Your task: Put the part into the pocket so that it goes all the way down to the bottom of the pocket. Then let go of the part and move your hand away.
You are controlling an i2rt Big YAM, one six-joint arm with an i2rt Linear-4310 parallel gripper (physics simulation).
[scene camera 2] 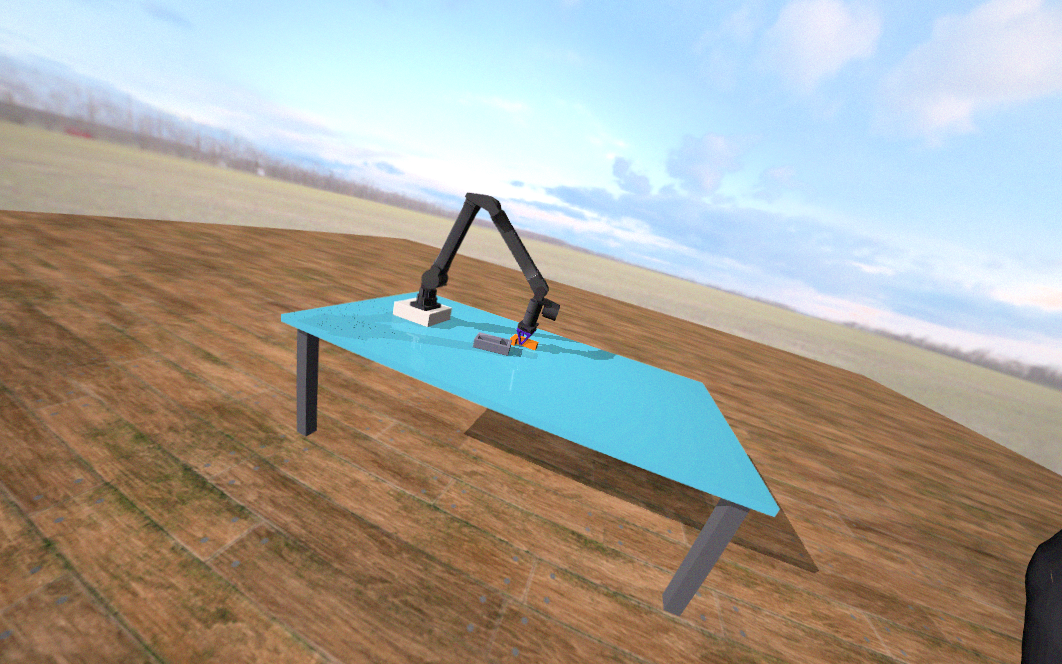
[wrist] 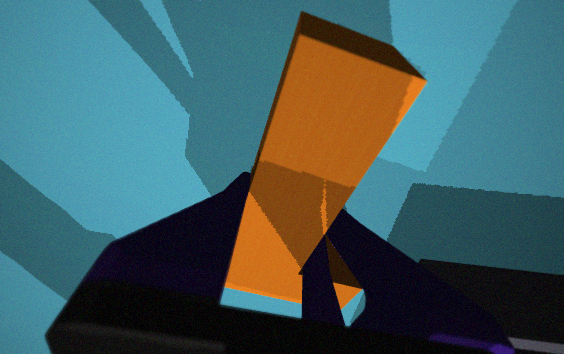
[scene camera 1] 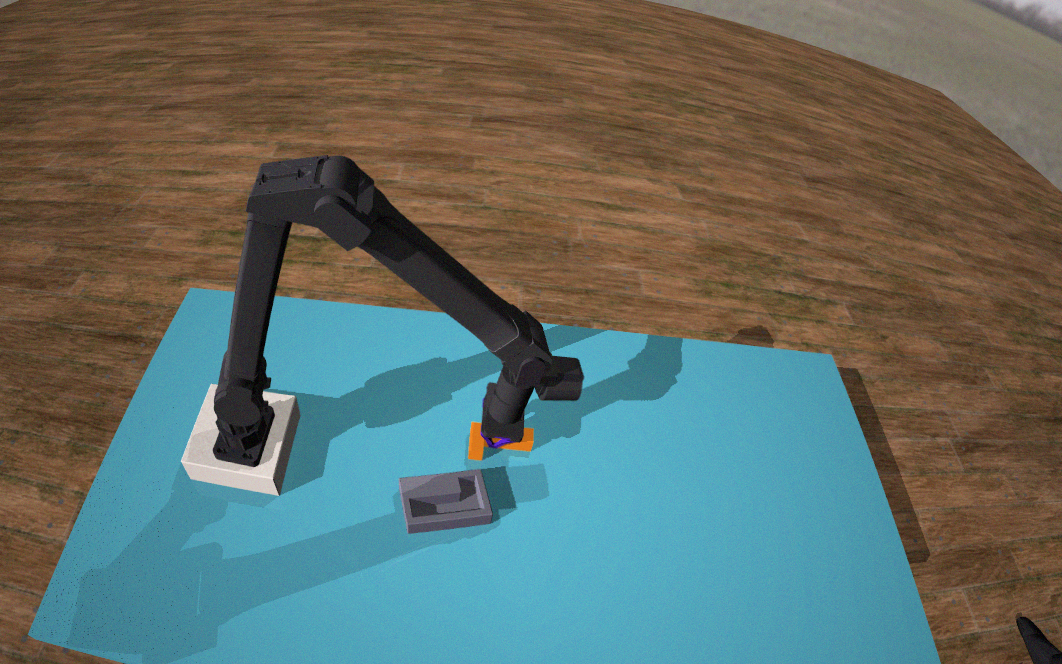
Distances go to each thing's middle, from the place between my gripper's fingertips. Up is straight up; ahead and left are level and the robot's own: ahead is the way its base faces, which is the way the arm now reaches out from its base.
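Scene:
My hand: 1 cm below the grey pocket block [scene camera 1: 444, 501], 15 cm to the left of it, 7 cm past it. Orange L-shaped block [scene camera 1: 476, 444], from my hand: 1 cm above, 2 cm to the right, 1 cm ahead. Going by their middles, of the things named here the orange L-shaped block is the nearest to my hand.

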